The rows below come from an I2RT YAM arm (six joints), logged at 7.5 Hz.
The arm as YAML. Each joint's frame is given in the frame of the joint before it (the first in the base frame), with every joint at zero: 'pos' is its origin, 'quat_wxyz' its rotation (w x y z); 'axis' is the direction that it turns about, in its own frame. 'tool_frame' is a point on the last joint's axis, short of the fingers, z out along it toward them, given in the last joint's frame.
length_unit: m
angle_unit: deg
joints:
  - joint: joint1
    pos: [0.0, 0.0, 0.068]
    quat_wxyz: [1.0, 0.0, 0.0, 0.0]
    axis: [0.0, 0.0, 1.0]
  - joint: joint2
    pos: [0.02, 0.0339, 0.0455]
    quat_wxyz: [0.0, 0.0, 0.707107, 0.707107]
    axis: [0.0, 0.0, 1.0]
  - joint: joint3
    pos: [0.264, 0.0, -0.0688]
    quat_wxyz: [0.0, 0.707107, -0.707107, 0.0]
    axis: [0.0, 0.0, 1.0]
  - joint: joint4
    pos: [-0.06, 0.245, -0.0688]
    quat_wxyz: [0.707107, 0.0, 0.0, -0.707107]
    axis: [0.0, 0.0, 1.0]
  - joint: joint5
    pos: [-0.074, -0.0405, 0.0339]
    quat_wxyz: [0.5, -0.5, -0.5, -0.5]
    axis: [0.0, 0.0, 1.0]
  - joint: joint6
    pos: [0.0, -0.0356, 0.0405]
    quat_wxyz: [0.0, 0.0, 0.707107, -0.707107]
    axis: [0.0, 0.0, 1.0]
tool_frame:
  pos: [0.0, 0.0, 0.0]
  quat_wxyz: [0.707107, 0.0, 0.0, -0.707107]
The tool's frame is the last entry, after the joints.
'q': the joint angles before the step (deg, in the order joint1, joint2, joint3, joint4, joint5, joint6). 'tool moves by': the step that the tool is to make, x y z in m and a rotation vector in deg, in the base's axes. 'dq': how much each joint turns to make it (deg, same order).
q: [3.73, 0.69, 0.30, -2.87, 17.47, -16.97]
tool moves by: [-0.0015, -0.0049, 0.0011, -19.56, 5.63, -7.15]
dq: [-0.03, 0.01, 0.00, 0.54, 8.19, -20.15]
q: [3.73, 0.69, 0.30, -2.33, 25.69, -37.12]
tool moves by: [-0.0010, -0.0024, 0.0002, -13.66, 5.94, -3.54]
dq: [-0.02, 0.05, 0.00, 0.11, 4.16, -14.76]
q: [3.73, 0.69, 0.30, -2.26, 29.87, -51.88]
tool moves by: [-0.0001, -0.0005, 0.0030, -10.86, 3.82, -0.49]
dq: [-0.04, 0.02, -0.01, 1.69, 0.79, -12.24]
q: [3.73, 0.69, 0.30, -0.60, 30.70, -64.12]
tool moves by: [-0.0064, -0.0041, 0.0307, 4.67, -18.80, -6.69]
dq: [-0.04, -0.03, 0.02, 17.33, 7.02, 3.03]
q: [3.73, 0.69, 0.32, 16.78, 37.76, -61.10]
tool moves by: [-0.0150, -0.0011, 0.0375, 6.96, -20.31, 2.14]
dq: [0.06, -0.03, 2.71, 13.36, 0.43, 7.54]
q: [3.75, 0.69, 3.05, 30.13, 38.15, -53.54]
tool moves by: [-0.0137, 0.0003, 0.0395, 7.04, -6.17, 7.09]
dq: [-0.04, 0.15, 9.64, -9.94, -2.50, 11.76]
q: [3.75, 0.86, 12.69, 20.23, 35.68, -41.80]
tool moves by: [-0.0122, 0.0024, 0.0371, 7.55, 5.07, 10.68]
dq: [-0.09, 3.39, 14.10, -22.86, -6.27, 13.98]
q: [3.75, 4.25, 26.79, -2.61, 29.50, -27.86]
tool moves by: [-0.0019, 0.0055, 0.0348, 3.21, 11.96, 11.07]
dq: [0.02, 8.97, 14.80, -20.47, -9.91, 6.91]
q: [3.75, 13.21, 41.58, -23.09, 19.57, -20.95]
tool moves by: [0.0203, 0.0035, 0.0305, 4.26, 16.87, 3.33]
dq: [-0.01, 14.63, 15.14, -18.71, -3.68, 5.35]
